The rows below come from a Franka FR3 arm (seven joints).
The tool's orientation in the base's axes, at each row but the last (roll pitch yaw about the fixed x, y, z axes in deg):
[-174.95, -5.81, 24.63]
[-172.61, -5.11, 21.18]
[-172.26, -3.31, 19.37]
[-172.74, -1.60, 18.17]
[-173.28, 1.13, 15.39]
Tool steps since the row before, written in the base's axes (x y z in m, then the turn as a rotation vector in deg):
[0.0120, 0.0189, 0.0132, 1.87, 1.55, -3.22]
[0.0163, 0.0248, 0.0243, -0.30, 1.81, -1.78]
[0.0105, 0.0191, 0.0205, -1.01, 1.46, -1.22]
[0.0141, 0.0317, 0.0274, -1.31, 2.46, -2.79]
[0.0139, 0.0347, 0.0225, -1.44, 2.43, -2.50]
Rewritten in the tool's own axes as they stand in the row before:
[0.0200, -0.0131, -0.0101, 2.01, -0.32, 3.48]
[0.0262, -0.0199, -0.0197, 0.21, -1.55, 2.02]
[0.0174, -0.0170, -0.0174, -0.54, -1.54, 1.41]
[0.0240, -0.0289, -0.0233, -0.56, -2.37, 3.10]
[0.0222, -0.0322, -0.0193, -0.69, -2.41, 2.82]

